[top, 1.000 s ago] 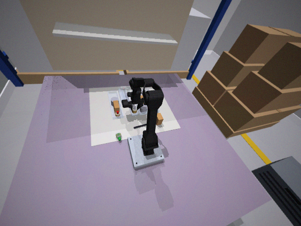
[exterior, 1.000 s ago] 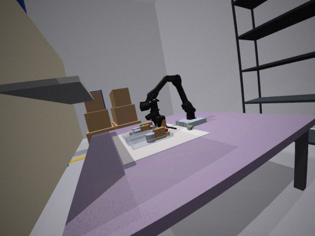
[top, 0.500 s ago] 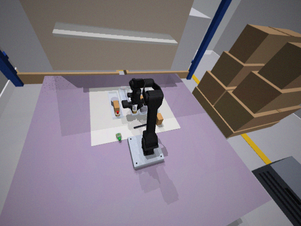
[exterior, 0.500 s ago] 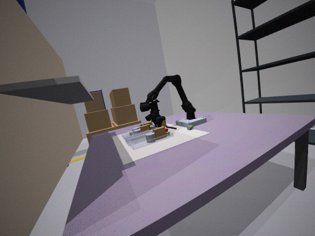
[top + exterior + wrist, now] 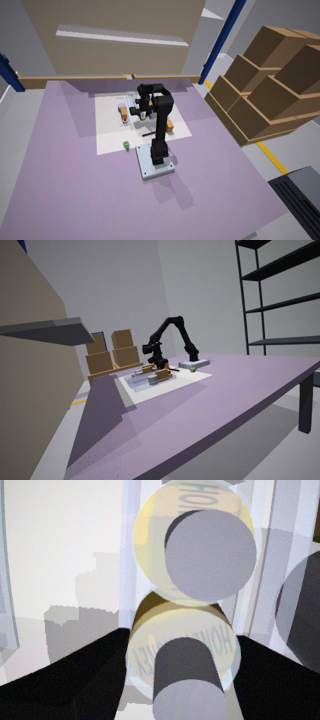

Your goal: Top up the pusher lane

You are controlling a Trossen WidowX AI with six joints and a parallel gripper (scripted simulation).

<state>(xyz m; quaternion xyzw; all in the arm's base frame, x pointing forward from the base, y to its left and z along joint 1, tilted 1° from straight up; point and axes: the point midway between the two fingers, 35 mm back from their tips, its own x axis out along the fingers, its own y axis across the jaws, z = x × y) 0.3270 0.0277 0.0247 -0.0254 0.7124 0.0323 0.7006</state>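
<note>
My gripper tip is now 13 cm past the black rod, 4 cm to the left of it and 2 cm above it.
</note>
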